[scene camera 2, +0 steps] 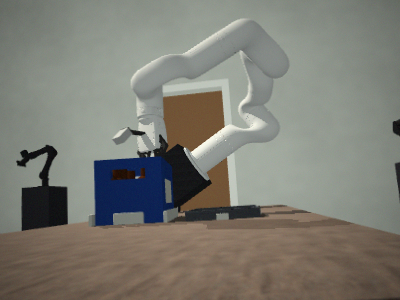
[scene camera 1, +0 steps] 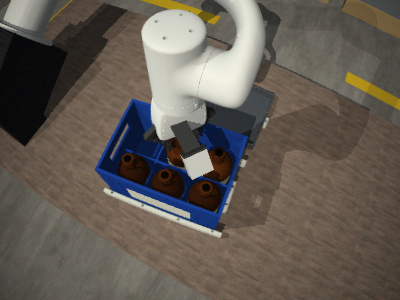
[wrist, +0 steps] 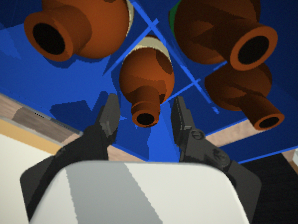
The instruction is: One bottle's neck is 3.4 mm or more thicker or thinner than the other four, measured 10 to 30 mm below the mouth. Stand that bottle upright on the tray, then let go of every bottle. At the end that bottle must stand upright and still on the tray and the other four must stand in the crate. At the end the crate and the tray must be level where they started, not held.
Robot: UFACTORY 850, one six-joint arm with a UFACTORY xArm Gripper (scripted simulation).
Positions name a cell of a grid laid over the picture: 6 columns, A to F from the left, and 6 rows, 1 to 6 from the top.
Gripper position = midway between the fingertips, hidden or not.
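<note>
Blue crate (scene camera 2: C4), (wrist: B3). Dark tray (scene camera 1: D3), (scene camera 2: D5). Bottle (scene camera 1: C4). Bottle (scene camera 1: D4). Bottle (wrist: C3). Gripper (scene camera 1: C3), (wrist: C3).
</note>
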